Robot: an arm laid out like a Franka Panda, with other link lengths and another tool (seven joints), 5 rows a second.
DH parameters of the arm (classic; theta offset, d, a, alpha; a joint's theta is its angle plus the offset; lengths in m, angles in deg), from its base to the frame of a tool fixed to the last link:
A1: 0 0.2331 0 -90
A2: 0 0 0 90
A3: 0 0.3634 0.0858 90
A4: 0 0 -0.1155 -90
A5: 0 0.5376 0 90
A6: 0 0 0.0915 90
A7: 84 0.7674 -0.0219 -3.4
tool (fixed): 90 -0.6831 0 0
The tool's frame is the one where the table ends.
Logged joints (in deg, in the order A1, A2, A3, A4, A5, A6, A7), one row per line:
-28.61 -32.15 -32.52 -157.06 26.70 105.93 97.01
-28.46 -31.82 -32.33 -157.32 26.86 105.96 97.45
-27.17 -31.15 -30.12 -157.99 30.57 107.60 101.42
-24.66 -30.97 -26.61 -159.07 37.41 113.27 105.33
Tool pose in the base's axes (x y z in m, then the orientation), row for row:
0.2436 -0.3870 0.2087 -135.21 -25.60 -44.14
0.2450 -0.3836 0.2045 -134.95 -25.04 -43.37
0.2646 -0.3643 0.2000 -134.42 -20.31 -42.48
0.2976 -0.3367 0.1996 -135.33 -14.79 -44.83
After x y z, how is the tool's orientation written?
As a rotation vector, in degrees.
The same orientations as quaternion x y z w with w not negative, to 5 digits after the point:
-0.89110 -0.16872 -0.29090 0.30471
-0.89150 -0.16542 -0.28651 0.30949
-0.89350 -0.13500 -0.28237 0.32203
-0.89626 -0.09795 -0.29690 0.31460

